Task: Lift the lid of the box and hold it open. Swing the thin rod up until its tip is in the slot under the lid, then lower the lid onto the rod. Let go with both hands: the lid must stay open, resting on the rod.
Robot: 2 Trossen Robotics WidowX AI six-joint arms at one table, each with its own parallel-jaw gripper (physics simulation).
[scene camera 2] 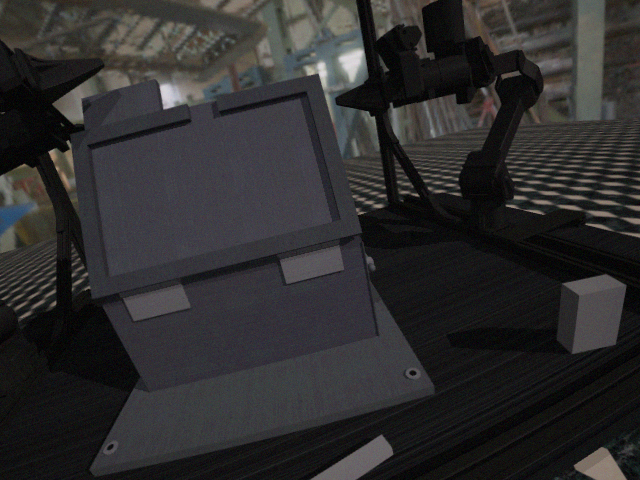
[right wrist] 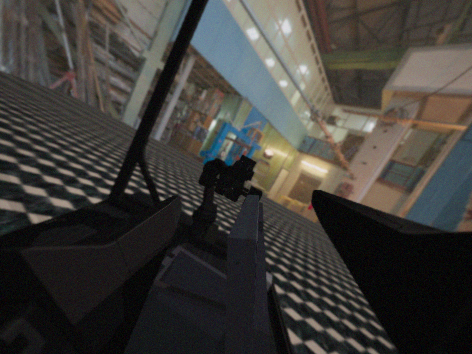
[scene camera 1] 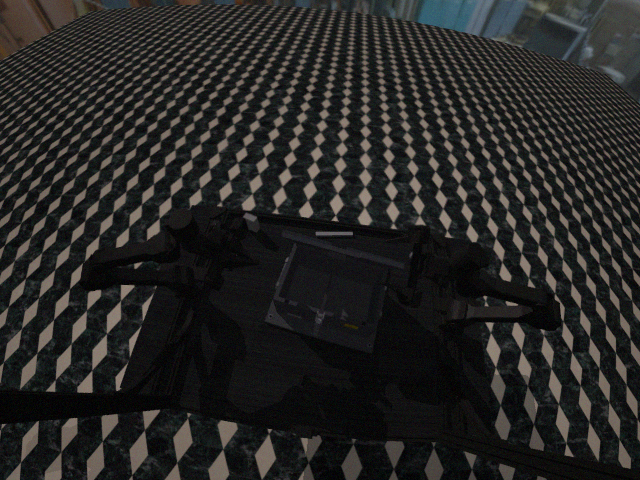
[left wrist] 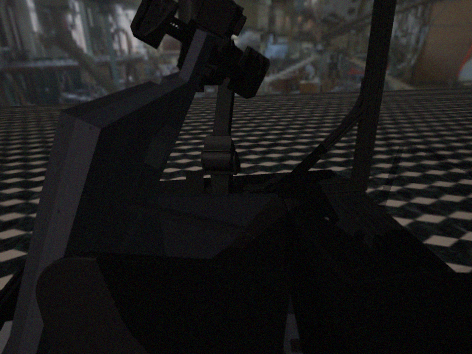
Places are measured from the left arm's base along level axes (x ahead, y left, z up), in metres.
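Pixels of known places: left gripper, between the fingertips: [scene camera 2: 335, 101] [right wrist: 223, 191] [scene camera 1: 258, 262] [left wrist: 281, 210]; right gripper, between the fingertips: [scene camera 2: 121, 88] [right wrist: 245, 199] [scene camera 1: 382, 261] [left wrist: 212, 30]; left arm's base, origin of its link: [scene camera 2: 488, 225] [right wrist: 195, 232] [scene camera 1: 191, 291]; right arm's base, origin of its link: [scene camera 2: 9, 383] [scene camera 1: 446, 324] [left wrist: 222, 192].
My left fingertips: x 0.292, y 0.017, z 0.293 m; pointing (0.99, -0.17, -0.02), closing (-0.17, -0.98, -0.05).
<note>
Ahead of a thing's pixels: the offset from my left fingertips to its top centre. "pt": to the spot under its first point. Level surfaces: height alone.
The grey box [scene camera 1: 328, 329] [scene camera 2: 242, 319] stands on its flat base plate @(pt dy +0.215, dx +0.214, dz -0.300 m) [scene camera 2: 270, 410] in the middle of the dark mat. Its lid [scene camera 2: 209, 176] [scene camera 1: 339, 286] [right wrist: 245, 267] is raised steeply on two hinges. My left gripper [scene camera 1: 263, 238] [scene camera 2: 347, 101] is shut and empty, with its tip close beside the lid's upper corner. My right gripper [scene camera 1: 415, 267] [right wrist: 245, 199] is open, with one finger on each side of the lid's other side edge and not gripping it. I cannot make out the thin rod clearly. A small pale knob @(pt dy +0.128, dx +0.041, dz -0.213 m) [scene camera 2: 369, 263] sits on the box's side wall.
A pale flat strip @(dy +0.310, dx +0.191, dz -0.302 m) [scene camera 1: 333, 233] [scene camera 2: 361, 459] lies on the dark mat @(dz -0.312 m) [scene camera 1: 223, 381] behind the box. A black camera stand pole [scene camera 2: 377, 119] [left wrist: 373, 105] [right wrist: 154, 105] rises behind the box. A checkered floor surrounds the mat.
</note>
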